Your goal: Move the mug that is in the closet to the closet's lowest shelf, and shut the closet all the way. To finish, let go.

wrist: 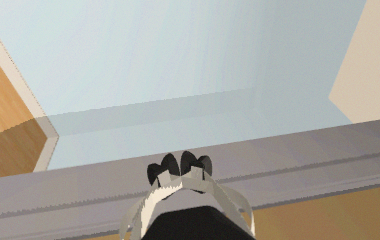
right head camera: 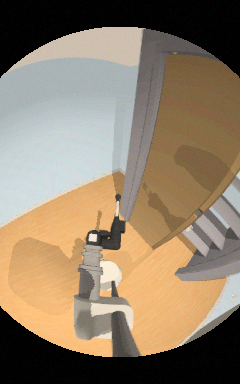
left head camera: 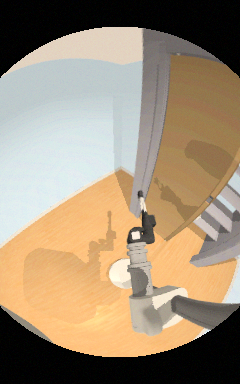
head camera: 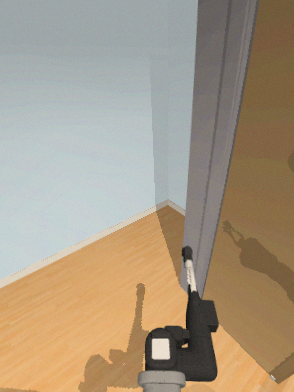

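Seen in the pictures: gripper, between the fingertips: (wrist: 179, 165) (right head camera: 117, 194) (left head camera: 139, 191) (head camera: 186, 249); robot's base, origin of its link: (right head camera: 105, 274) (left head camera: 125, 272).
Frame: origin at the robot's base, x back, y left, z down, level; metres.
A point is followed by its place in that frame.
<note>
The closet's wooden door (head camera: 255, 195) @(x -0.739, y -0.409, z -1.091 m) (left head camera: 205, 110) @(x -0.630, y -0.493, z -1.607 m) (right head camera: 200, 110) @(x -0.628, y -0.494, z -1.620 m) (wrist: 325, 215) @(x -0.812, y -0.354, z -1.357 m) stands partly open, with shelves (left head camera: 207, 226) @(x -0.309, y -1.263, z -0.378 m) (right head camera: 193, 241) @(x -0.310, y -1.166, z -0.378 m) showing past its free edge. The closet's grey left post (head camera: 207, 130) @(x -0.940, y -0.235, z -1.312 m) (left head camera: 151, 125) @(x -0.915, y -0.253, z -1.365 m) (right head camera: 141, 130) @(x -0.919, y -0.250, z -1.342 m) (wrist: 280, 157) @(x -0.947, y -0.230, z -1.317 m) runs beside it. My gripper (head camera: 187, 254) @(x -0.531, y -0.097, z -1.017 m) (left head camera: 140, 194) @(x -0.531, y -0.097, z -1.017 m) (right head camera: 118, 197) @(x -0.531, y -0.097, z -1.017 m) (wrist: 179, 165) @(x -0.531, y -0.097, z -1.017 m) is shut, its tips together and nothing between them. It is in front of the post's lower part in the head view; whether it touches is unclear. The mug cannot be made out clearly; a small pale patch shows by the shelves in the right head view.
The closet's right post (left head camera: 215, 256) @(x 0.133, y -1.028, z -0.545 m) (right head camera: 205, 268) @(x 0.081, y -1.024, z -0.635 m) stands at the right. Blue walls (head camera: 75, 150) @(x -1.612, y 0.687, z -1.034 m) (left head camera: 55, 135) @(x -1.488, y 0.851, z -1.213 m) (right head camera: 55, 130) @(x -1.490, y 0.848, z -1.229 m) (wrist: 165, 65) @(x -1.944, y 0.254, z -1.012 m) meet in a corner behind the left post. A white round object (left head camera: 119, 273) @(x -0.007, y 0.074, z -0.187 m) (right head camera: 110, 275) @(x -0.002, y -0.072, z -0.187 m) is low beside my arm.
</note>
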